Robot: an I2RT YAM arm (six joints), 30 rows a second.
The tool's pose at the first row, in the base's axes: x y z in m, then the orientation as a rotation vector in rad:
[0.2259, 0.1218, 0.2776, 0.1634, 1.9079, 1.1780]
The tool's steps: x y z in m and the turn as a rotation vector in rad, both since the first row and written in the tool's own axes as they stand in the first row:
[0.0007, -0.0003, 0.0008, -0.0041, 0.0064, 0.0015]
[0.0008, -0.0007, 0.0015, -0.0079, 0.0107, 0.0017]
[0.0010, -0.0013, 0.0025, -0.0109, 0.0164, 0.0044]
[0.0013, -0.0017, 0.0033, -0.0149, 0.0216, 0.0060]
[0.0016, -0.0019, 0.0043, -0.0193, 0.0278, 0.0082]
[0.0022, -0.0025, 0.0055, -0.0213, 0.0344, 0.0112]
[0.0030, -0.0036, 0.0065, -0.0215, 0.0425, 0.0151]
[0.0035, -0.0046, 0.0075, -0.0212, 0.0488, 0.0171]
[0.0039, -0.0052, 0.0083, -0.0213, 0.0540, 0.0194]
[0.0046, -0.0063, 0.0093, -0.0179, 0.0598, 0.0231]
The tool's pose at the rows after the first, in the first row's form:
[0.2261, 0.1225, 0.2768, 0.1590, 1.9111, 1.1847]
[0.2267, 0.1228, 0.2763, 0.1548, 1.9125, 1.1896]
[0.2275, 0.1233, 0.2755, 0.1525, 1.9159, 1.1958]
[0.2280, 0.1237, 0.2749, 0.1490, 1.9182, 1.2022]
[0.2286, 0.1244, 0.2744, 0.1452, 1.9211, 1.2095]
[0.2293, 0.1252, 0.2733, 0.1433, 1.9259, 1.2153]
[0.2299, 0.1257, 0.2718, 0.1424, 1.9333, 1.2205]
[0.2306, 0.1261, 0.2706, 0.1409, 1.9392, 1.2233]
[0.2311, 0.1265, 0.2697, 0.1401, 1.9439, 1.2265]
[0.2317, 0.1269, 0.2683, 0.1423, 1.9515, 1.2274]

